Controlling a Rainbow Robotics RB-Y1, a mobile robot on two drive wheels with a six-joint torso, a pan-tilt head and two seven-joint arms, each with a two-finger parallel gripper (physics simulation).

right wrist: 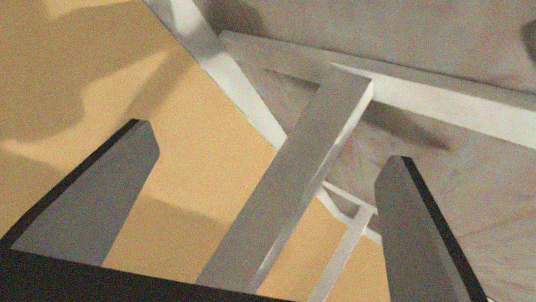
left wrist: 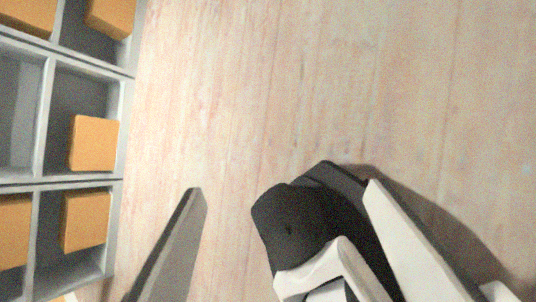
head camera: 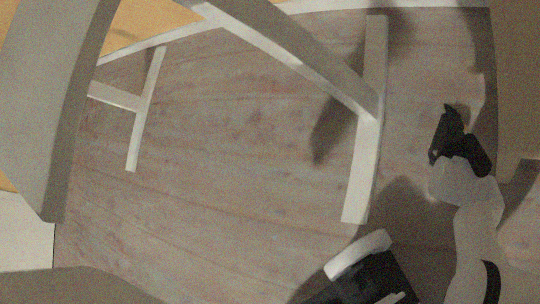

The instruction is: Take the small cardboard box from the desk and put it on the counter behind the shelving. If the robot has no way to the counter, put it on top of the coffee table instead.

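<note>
The desk shows at the upper left of the head view as a grey slab. Its slanted leg runs down to a pale foot bar on the floor. The small cardboard box from the desk cannot be made out in the views. The counter and the coffee table cannot be made out either. My right gripper is open and empty, with the leg and yellow wall beyond its fingers. My left gripper is open and empty above the floor and the robot's base.
Grey shelving with orange boxes in several compartments stands at the left of the left wrist view. The robot's dark and white base is close below. A brown panel stands at the right of the head view, and a white surface at the lower left.
</note>
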